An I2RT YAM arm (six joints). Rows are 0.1 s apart.
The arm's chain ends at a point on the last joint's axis. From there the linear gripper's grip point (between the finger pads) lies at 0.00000 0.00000 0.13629 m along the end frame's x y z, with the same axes.
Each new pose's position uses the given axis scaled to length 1; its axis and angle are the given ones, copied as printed.
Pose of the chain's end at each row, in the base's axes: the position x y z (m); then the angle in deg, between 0 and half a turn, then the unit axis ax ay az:
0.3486 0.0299 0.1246 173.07 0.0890 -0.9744 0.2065
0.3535 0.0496 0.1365 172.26 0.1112 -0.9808 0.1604
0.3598 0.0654 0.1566 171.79 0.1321 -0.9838 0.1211
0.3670 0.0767 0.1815 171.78 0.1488 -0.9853 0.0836
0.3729 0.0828 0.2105 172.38 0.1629 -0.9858 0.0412
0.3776 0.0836 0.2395 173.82 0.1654 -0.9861 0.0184
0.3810 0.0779 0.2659 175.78 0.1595 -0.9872 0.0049
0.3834 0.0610 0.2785 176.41 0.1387 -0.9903 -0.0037
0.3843 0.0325 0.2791 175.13 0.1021 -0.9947 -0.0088
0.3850 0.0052 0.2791 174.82 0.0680 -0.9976 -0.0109
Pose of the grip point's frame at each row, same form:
0.3376 -0.0262 0.0009 173.07 0.0890 -0.9744 0.2065
0.3403 0.0049 0.0084 172.26 0.1112 -0.9808 0.1604
0.3450 0.0305 0.0257 171.79 0.1321 -0.9838 0.1211
0.3512 0.0515 0.0485 171.78 0.1488 -0.9853 0.0836
0.3569 0.0688 0.0759 172.38 0.1629 -0.9858 0.0412
0.3640 0.0762 0.1041 173.82 0.1654 -0.9861 0.0184
0.3713 0.0750 0.1300 175.78 0.1595 -0.9872 0.0049
0.3748 0.0608 0.1425 176.41 0.1387 -0.9903 -0.0037
0.3725 0.0337 0.1433 175.13 0.1021 -0.9947 -0.0088
0.3725 0.0073 0.1434 174.82 0.0680 -0.9976 -0.0109

